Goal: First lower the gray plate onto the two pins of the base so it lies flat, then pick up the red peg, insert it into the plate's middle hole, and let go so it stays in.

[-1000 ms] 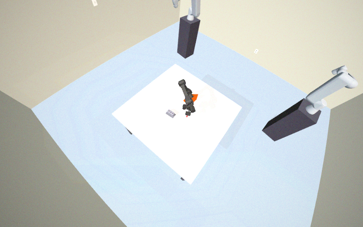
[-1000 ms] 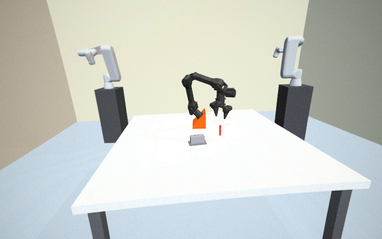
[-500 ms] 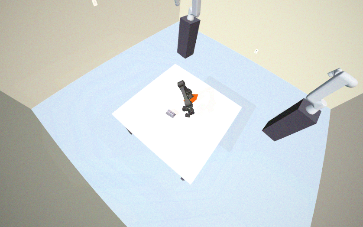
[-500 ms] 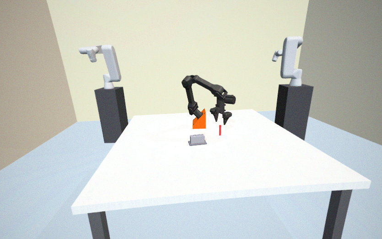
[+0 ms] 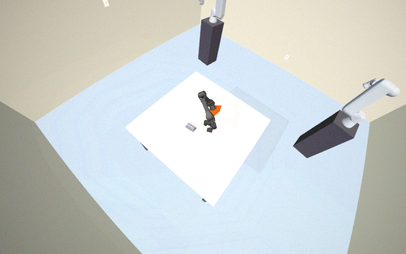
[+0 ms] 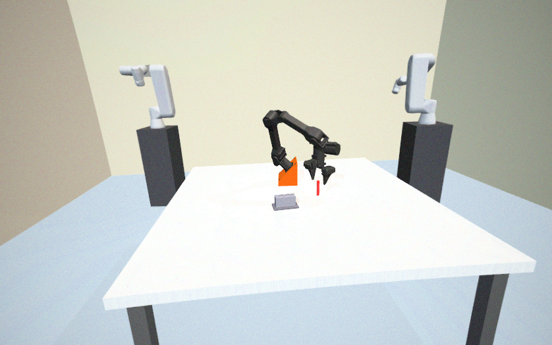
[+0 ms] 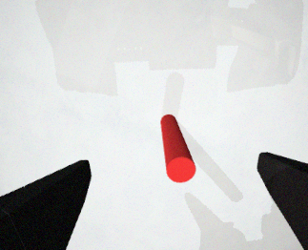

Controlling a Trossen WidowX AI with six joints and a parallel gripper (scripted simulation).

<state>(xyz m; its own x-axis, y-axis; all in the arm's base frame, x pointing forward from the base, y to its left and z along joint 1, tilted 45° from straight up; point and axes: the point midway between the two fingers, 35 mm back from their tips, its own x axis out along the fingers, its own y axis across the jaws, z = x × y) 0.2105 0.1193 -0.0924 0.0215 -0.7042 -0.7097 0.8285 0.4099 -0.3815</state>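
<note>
Right now the red peg is 3 cm below my gripper tip. Round my gripper tip: gray base (14 cm ahead, 17 cm to the right, 6 cm below); then gray plate (14 cm ahead, 17 cm to the right, 3 cm below).
</note>
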